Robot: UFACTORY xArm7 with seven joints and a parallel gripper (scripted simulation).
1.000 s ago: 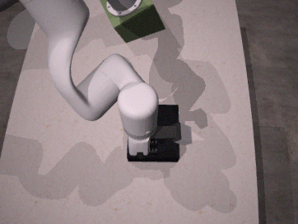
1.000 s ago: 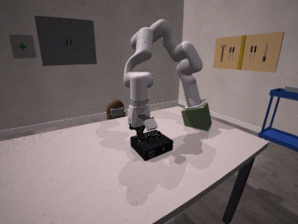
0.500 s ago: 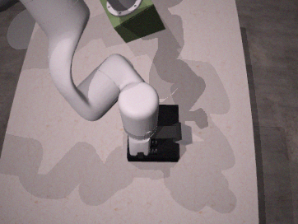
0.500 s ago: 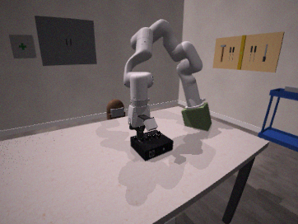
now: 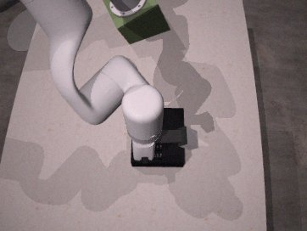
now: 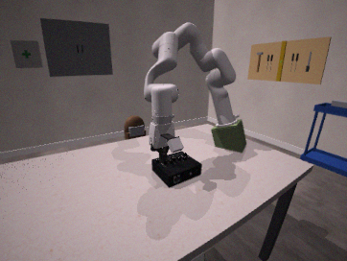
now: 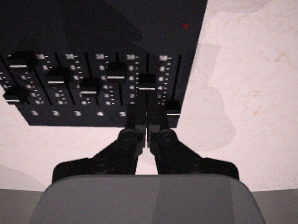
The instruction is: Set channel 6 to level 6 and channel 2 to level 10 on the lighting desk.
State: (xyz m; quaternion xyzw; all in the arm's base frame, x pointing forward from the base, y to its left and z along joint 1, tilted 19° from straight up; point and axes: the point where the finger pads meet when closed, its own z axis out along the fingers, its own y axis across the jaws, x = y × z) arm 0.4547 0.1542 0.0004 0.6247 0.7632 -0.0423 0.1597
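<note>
Right now the channel 6 fader cap is 2 cm to the left of my hand and 1 cm below it. Round my hand: channel 5 fader cap: 3 cm behind, 3 cm to the left, 1 cm below; channel 3 fader cap: 7 cm behind, 1 cm to the left, 1 cm below; channel 4 fader cap: 5 cm behind, 1 cm to the left, 1 cm below.
</note>
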